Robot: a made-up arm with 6 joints. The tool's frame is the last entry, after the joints.
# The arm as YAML. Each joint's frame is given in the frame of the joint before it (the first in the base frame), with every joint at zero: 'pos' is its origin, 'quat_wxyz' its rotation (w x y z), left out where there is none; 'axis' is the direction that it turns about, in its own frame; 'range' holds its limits. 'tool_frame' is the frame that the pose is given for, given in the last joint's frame.
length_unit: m
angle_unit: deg
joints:
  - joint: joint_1
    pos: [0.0, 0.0, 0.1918]
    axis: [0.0, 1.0, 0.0]
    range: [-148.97, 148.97]
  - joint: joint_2
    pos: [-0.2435, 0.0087, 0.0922]
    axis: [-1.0, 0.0, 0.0]
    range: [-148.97, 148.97]
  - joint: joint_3
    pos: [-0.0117, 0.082, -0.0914]
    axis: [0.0, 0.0, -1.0]
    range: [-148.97, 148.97]
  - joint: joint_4
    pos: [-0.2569, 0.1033, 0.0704]
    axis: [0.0, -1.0, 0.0]
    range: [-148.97, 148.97]
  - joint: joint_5
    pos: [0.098, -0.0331, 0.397]
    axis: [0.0, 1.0, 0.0]
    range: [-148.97, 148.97]
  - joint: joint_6
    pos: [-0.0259, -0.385, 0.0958]
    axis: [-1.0, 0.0, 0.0]
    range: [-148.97, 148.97]
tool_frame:
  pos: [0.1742, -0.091, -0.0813]
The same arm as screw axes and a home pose.
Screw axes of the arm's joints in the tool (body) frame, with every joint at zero. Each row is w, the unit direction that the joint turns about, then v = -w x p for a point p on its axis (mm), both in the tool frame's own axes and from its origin. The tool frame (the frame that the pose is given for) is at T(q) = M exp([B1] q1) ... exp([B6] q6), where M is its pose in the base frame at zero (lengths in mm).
B1: w 0 1 0 v 482.7 0 265.8
B2: w -1 0 0 v 0 390.5 323.8
B3: w 0 0 -1 v -405.8 10.6 0
B4: w 0 -1 0 v -411.5 0 246.3
B5: w 0 1 0 v 14.5 0 -148.3
B6: w -1 0 0 v 0 -81.3 91
M: xyz -265.8 -315.1 674.5 (mm) quaternion w x y z 1 0 0 0
Joint limits (rad, base to tool): -2.6..2.6 -2.6..2.6 -2.6..2.6 -2.6..2.6 -2.6..2.6 -2.6..2.6

